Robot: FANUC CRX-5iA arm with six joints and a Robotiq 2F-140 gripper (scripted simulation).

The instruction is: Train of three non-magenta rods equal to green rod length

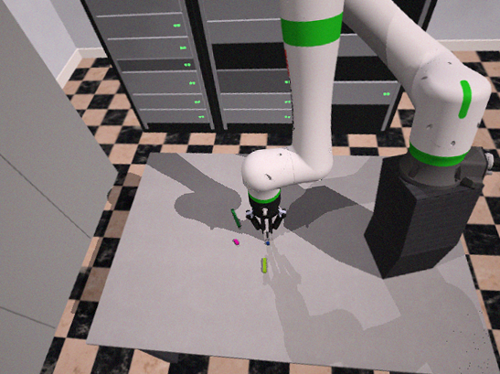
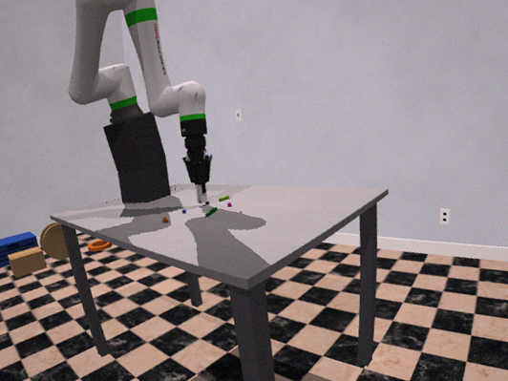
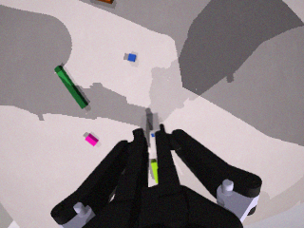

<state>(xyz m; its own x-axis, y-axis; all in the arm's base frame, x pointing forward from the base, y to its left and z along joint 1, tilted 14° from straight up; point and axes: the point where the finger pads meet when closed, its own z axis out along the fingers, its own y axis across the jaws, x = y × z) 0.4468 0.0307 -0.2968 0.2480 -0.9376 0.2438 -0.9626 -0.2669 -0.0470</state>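
Right now the orange rod is 9 cm ahead of my hand, 19 cm to the right of it and 4 cm below it. From my hand the other things lie so: magenta rod: 10 cm ahead, 4 cm to the left, 4 cm below; then grey rod: 3 cm below; then lime rod: 1 cm behind, 10 cm to the left, 4 cm below.
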